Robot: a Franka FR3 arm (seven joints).
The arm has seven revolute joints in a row. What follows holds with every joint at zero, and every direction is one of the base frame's.
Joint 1 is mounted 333 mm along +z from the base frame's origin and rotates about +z.
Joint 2 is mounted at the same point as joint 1 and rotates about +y.
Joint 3 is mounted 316 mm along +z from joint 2 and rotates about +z.
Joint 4 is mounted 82.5 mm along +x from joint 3 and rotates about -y.
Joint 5 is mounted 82.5 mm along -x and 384 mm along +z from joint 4 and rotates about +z.
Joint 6 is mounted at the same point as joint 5 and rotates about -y.
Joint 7 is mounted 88 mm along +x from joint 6 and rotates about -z.
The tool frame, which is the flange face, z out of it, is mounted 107 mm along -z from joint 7; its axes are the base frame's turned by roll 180, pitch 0 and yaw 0 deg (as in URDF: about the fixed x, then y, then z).
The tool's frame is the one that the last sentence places.
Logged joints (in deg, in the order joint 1, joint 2, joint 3, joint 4, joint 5, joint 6, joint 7), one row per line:
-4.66, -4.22, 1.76, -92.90, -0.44, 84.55, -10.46
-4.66, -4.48, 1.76, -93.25, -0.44, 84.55, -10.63
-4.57, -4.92, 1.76, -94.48, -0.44, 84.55, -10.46
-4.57, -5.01, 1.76, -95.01, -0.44, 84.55, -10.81
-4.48, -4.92, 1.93, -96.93, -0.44, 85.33, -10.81
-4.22, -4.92, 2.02, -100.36, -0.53, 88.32, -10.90
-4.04, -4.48, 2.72, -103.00, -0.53, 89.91, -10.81
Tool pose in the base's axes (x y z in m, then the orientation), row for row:
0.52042, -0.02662, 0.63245, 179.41, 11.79, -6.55
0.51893, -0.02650, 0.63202, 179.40, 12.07, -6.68
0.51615, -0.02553, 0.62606, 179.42, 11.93, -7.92
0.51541, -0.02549, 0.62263, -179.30, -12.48, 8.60
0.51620, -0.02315, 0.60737, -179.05, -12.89, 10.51
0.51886, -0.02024, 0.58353, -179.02, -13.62, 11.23
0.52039, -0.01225, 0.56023, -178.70, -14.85, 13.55
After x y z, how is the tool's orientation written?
As a rotation vector, in degrees.
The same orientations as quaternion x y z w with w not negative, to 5 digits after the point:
0.99719, 0.06553, -0.03641, 0.00073
0.99706, 0.06708, -0.03713, 0.00061
0.99683, 0.06628, -0.04400, 0.00008
-0.99645, -0.06936, 0.04779, 0.00053
-0.99571, -0.07168, 0.05845, 0.00156
-0.99517, -0.07571, 0.06243, 0.00098
-0.99373, -0.08258, 0.07535, 0.00151

